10 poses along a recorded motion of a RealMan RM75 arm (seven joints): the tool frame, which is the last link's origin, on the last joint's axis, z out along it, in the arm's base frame.
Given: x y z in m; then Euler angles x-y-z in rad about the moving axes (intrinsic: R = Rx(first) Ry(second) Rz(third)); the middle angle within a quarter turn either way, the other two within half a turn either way.
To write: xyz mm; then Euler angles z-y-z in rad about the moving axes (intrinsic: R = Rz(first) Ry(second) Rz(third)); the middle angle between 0 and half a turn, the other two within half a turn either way. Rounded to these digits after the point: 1 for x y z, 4 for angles.
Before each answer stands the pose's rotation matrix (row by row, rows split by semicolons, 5 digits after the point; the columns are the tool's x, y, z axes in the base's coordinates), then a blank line. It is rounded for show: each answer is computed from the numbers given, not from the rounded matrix.
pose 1, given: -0.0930 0.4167 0.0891 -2.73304 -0.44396 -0.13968
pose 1, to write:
0.89426 0.12573 -0.42952; 0.29675 -0.88500 0.35877; -0.33502 -0.44829 -0.82873

-93.0 416.7 89.1 2.4457 2.5476 -0.9290
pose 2, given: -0.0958 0.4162 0.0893 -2.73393 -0.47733 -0.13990
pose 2, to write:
0.87955 0.12386 -0.45941; 0.30838 -0.88368 0.35215; -0.36236 -0.45140 -0.81543

-95.8 416.2 89.3 2.4876 2.5243 -0.8944
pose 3, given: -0.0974 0.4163 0.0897 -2.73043 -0.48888 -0.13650
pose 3, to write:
0.87465 0.12014 -0.46964; 0.31069 -0.88259 0.35286; -0.37211 -0.45454 -0.80928

-97.4 416.3 89.7 2.4972 2.5137 -0.8848
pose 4, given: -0.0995 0.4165 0.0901 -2.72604 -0.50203 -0.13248
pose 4, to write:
0.86893 0.11579 -0.48121; 0.31341 -0.88122 0.35388; -0.38307 -0.45831 -0.80200

-99.5 416.5 90.1 2.5075 2.5014 -0.8746
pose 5, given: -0.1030 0.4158 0.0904 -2.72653 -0.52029 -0.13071
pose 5, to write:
0.86027 0.11309 -0.49713; 0.31803 -0.88116 0.34989; -0.39848 -0.45910 -0.79400

-103.0 415.8 90.4 2.5283 2.4882 -0.8560
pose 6, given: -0.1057 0.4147 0.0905 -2.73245 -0.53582 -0.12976
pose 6, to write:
0.85262 0.11126 -0.51055; 0.32012 -0.88347 0.34207; -0.41299 -0.45509 -0.78888

-105.7 414.7 90.5 2.5513 2.4798 -0.8339
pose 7, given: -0.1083 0.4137 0.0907 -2.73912 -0.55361 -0.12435
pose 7, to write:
0.84406 0.10550 -0.52576; 0.31847 -0.88745 0.33319; -0.43143 -0.44867 -0.78266

-108.3 413.7 90.7 2.5767 2.4697 -0.8050
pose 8, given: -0.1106 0.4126 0.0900 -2.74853 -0.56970 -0.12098
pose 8, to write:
0.83591 0.10162 -0.53938; 0.31656 -0.89206 0.32253; -0.44838 -0.44035 -0.77785

-110.6 412.6 90.0 2.6027 2.4620 -0.7764
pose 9, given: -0.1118 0.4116 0.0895 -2.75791 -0.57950 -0.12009
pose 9, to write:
0.83071 0.10024 -0.54761; 0.31460 -0.89606 0.31322; -0.45929 -0.43248 -0.77590

-111.8 411.6 89.5 2.6220 2.4589 -0.7553
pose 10, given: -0.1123 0.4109 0.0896 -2.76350 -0.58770 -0.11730
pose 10, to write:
0.82650 0.09740 -0.55445; 0.31203 -0.89903 0.30721; -0.46855 -0.42692 -0.77344

-112.3 410.9 89.6 2.6356 2.4550 -0.7389
